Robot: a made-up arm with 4 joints. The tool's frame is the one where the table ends. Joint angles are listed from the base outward.
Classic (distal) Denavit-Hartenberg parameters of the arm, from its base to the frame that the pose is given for. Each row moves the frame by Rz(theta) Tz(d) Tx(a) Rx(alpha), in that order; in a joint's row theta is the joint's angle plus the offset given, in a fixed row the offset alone. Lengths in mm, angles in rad.
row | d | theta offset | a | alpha
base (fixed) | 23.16 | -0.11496 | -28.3 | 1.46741
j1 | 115.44 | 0 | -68.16 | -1.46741
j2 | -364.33 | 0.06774 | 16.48 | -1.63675
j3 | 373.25 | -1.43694 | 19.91 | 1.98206
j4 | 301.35 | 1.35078 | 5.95 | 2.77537
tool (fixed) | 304.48 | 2.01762 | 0 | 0
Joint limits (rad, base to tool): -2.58..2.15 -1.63..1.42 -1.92..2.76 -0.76..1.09
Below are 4 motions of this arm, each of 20 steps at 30 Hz.
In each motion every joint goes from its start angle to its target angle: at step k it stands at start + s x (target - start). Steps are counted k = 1, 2, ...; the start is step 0. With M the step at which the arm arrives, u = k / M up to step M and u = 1 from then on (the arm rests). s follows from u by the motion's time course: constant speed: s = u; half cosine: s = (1 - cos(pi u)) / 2; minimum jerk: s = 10 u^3 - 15 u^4 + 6 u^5.
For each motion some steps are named. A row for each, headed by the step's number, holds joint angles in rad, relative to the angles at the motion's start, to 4 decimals.
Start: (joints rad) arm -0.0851 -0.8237 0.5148 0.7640
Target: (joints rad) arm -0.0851 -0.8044 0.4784 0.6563
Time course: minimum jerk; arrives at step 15
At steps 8, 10, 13, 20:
8: 0.0000 0.0109 -0.0205 -0.0606
10: 0.0000 0.0152 -0.0288 -0.0851
13: 0.0000 0.0189 -0.0357 -0.1056
20: 0.0000 0.0193 -0.0364 -0.1077

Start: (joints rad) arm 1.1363 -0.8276 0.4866 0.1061
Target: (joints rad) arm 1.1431 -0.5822 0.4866 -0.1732
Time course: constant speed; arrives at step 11
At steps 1, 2, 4, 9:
1: 0.0006 0.0223 0.0000 -0.0254
2: 0.0012 0.0446 0.0000 -0.0508
4: 0.0025 0.0892 0.0000 -0.1016
9: 0.0056 0.2008 0.0000 -0.2285

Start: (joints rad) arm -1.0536 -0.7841 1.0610 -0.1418
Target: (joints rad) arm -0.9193 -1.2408 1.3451 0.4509
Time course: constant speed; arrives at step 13
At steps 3, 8, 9, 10, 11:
3: 0.0310 -0.1054 0.0656 0.1368
8: 0.0826 -0.2810 0.1748 0.3647
9: 0.0930 -0.3162 0.1967 0.4103
10: 0.1033 -0.3513 0.2185 0.4559
11: 0.1136 -0.3864 0.2404 0.5015

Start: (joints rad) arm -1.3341 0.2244 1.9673 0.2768
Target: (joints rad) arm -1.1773 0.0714 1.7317 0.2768
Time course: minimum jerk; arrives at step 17
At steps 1, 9, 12, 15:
1: 0.0003 -0.0003 -0.0004 0.0000
9: 0.0870 -0.0849 -0.1308 0.0000
12: 0.1324 -0.1292 -0.1990 0.0000
15: 0.1547 -0.1509 -0.2324 0.0000

